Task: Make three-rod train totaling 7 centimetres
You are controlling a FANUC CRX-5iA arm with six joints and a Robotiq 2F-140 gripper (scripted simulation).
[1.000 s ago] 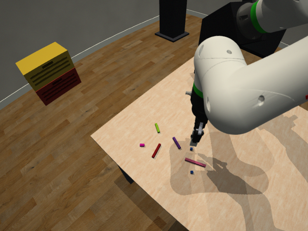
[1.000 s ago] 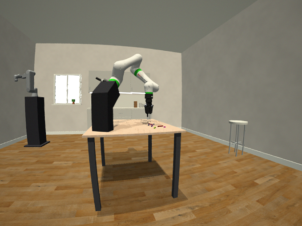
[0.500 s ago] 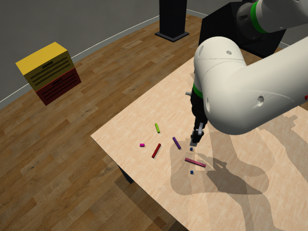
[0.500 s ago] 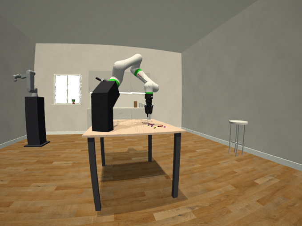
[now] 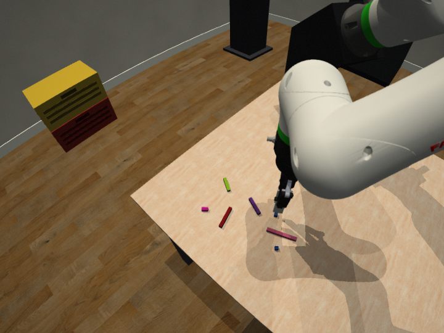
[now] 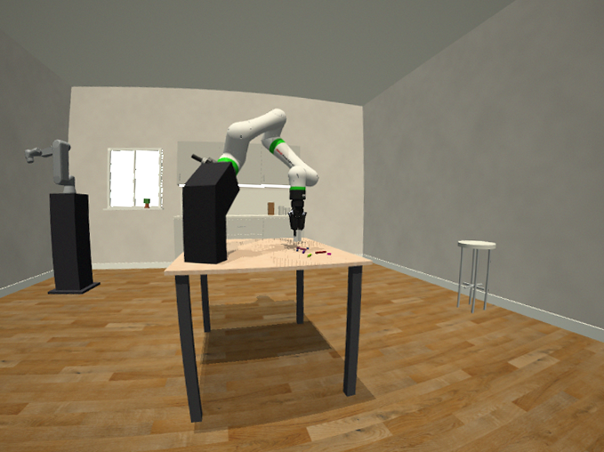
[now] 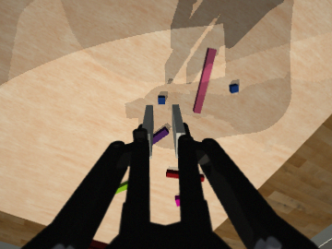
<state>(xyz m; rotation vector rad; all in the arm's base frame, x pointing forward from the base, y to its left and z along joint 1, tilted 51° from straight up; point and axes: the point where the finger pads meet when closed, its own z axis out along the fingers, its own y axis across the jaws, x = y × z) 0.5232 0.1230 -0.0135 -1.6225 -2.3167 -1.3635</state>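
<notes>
Now: hand 80 mm above the blue cube. Also, from my hand: red rod (110 mm ahead, 100 mm to the right, 80 mm below); pink rod (40 mm ahead, 50 mm to the left, 80 mm below); purple rod (20 mm ahead, 70 mm to the right, 80 mm below).
</notes>
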